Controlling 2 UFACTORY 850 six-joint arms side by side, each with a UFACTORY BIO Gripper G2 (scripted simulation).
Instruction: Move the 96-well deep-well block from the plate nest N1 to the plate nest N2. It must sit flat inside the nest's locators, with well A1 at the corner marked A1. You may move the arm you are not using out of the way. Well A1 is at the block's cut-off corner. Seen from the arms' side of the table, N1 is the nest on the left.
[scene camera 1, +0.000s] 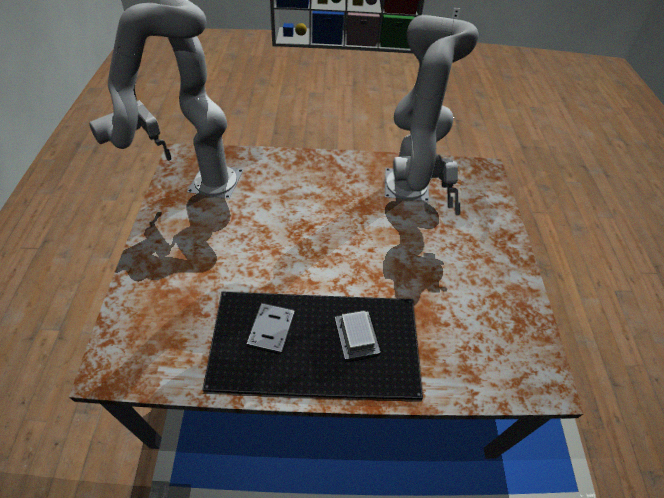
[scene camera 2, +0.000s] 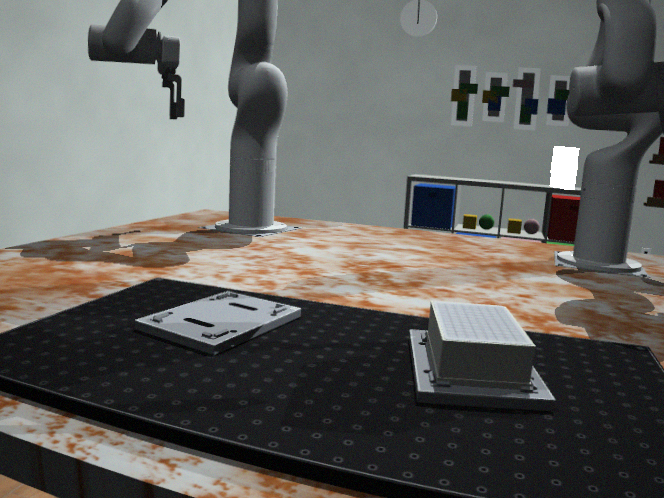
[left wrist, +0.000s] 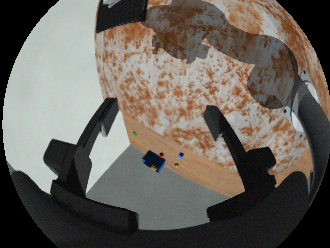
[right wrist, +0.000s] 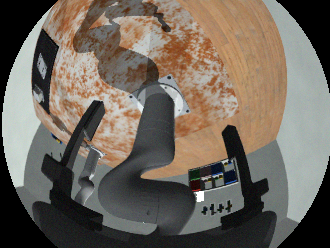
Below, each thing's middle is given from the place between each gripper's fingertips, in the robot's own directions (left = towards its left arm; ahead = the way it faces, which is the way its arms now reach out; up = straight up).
The white deep-well block (scene camera 1: 357, 331) lies 40 cm ahead of my left hand, 35 cm to the right of it and 21 cm below it. Round my left hand: nest N2 (scene camera 2: 218, 312): 37 cm ahead, 65 cm to the right, 23 cm below; then nest N1 (scene camera 2: 422, 354): 40 cm ahead, 35 cm to the right, 23 cm below.
I see the nest N2 63 cm ahead of my right hand, 46 cm to the left of it and 28 cm below it. Also, from my right hand: white deep-well block: 76 cm to the left, 66 cm ahead, 25 cm below; nest N1: 76 cm to the left, 66 cm ahead, 28 cm below.
